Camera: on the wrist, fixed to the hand. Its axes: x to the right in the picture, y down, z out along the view.
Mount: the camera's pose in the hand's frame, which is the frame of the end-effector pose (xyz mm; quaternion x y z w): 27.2 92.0 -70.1 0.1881 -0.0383 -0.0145 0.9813
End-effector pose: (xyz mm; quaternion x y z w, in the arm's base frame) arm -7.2 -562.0 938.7 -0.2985 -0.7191 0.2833 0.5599
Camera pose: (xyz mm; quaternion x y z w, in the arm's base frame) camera 66.1 -475.7 902.7 -0.1663 -0.6781 0.4166 0.5822
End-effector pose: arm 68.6 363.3 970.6 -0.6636 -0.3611 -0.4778 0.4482
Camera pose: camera 138.0 267.8 983.6 -0.5800 -0.4710 -0.3820 0.5439
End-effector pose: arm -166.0 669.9 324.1 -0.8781 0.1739 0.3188 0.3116
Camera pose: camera -160.7 552.3 308.0 -0.7934 0.2059 0.3092 0.4822
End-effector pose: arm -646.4 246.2 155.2 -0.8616 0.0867 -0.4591 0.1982
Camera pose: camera -685.9 135.4 172.1 -0.8271 -0.0214 -0.4367 0.3532
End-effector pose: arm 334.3 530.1 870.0 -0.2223 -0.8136 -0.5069 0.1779
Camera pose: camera 365.9 507.3 982.3 -0.1923 -0.9038 -0.3385 0.1779
